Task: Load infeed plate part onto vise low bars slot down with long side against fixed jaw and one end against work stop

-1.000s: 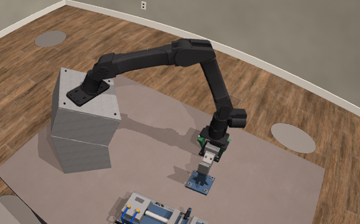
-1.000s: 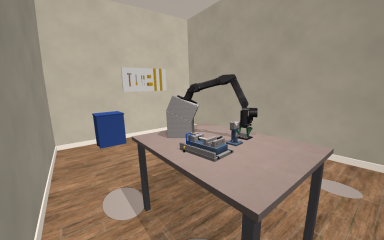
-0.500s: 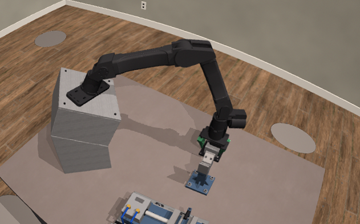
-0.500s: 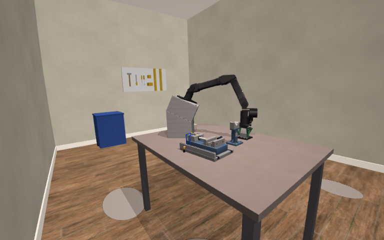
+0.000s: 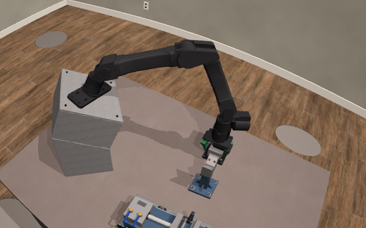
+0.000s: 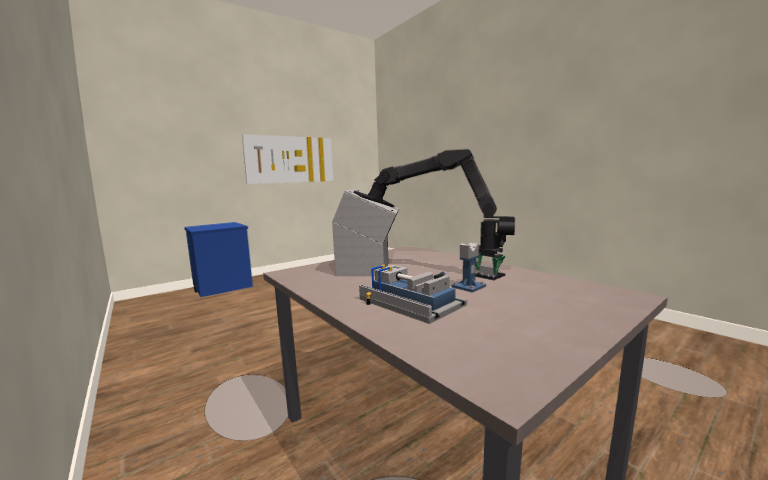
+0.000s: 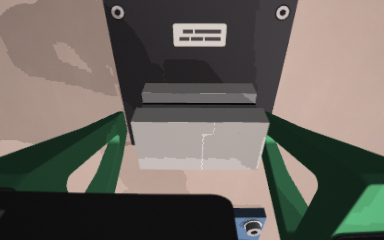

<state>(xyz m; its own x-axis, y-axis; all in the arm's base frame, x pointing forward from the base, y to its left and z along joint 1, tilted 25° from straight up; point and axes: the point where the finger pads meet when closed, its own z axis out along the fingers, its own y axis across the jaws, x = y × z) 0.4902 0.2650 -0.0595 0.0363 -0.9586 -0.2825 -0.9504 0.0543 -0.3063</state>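
My hand is 10 mm to the right of the part. Round my hand: black infeed plate (20 mm to the left, 20 mm below); work stop rod (60 mm ahead, 360 mm to the right, 60 mm above); piston rod (20 mm behind, 420 mm to the right, 50 mm above).
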